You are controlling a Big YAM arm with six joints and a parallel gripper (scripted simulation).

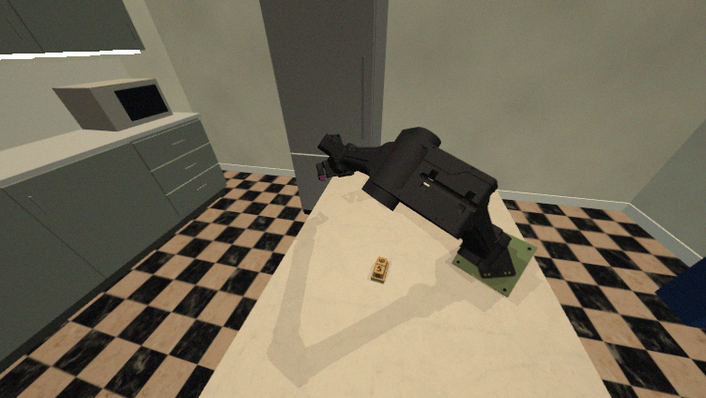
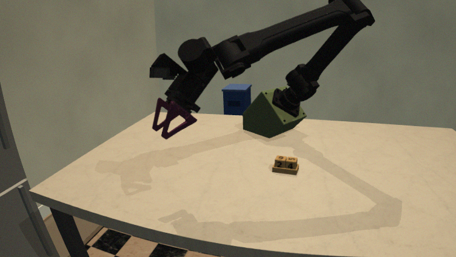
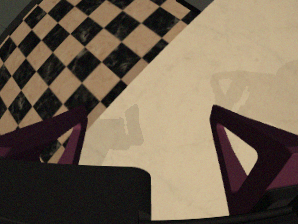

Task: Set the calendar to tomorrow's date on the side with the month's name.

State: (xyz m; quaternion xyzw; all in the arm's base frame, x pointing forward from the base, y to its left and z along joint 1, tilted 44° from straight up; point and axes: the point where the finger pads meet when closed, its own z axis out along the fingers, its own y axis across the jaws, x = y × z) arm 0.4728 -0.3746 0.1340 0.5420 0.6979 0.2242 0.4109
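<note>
Right now the cube is 260 mm behind my hand, 250 mm to the left of it and 180 mm below it. From my hand the other things lie so: wooden tray: 260 mm to the left, 260 mm behind, 200 mm below.
</note>
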